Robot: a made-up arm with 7 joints.
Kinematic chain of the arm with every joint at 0, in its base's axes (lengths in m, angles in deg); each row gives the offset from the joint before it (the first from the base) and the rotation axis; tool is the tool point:
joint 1: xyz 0 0 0.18 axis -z
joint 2: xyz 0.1 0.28 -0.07 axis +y
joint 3: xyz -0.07 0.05 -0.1 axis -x
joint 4: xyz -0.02 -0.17 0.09 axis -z
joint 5: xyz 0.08 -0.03 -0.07 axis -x
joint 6: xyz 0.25 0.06 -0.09 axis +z
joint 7: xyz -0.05 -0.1 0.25 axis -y
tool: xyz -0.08 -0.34 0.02
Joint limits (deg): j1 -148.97..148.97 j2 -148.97..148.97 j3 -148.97..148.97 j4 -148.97..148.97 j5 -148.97..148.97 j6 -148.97..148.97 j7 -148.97..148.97
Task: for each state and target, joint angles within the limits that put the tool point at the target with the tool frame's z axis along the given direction. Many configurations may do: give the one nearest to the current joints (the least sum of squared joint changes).
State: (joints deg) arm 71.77 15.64 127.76 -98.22 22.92 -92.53 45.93
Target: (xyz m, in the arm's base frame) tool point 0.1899 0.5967 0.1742 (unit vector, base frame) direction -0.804 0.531 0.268
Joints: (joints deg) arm 30.94 12.20 148.97 -99.32 16.66 -95.71 75.05
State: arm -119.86 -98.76 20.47 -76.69 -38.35 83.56 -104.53
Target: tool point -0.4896 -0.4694 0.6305 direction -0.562 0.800 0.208
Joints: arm -127.53 -124.94 42.93 -44.13 -13.82 75.11 -148.08
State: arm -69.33 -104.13 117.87 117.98 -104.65 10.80 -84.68
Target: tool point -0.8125 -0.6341 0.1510 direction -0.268 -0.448 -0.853
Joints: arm -96.34 -62.70 148.97 102.38 -138.52 59.41 -63.84
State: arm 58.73 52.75 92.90 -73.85 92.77 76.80 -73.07
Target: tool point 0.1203 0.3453 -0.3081 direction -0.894 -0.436 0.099
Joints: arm 105.66 63.43 105.18 -57.12 94.71 104.67 -109.12
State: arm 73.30 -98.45 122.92 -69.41 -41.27 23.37 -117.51
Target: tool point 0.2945 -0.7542 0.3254 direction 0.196 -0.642 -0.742
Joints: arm 95.94 -91.69 96.93 -96.02 -30.46 50.36 -93.88
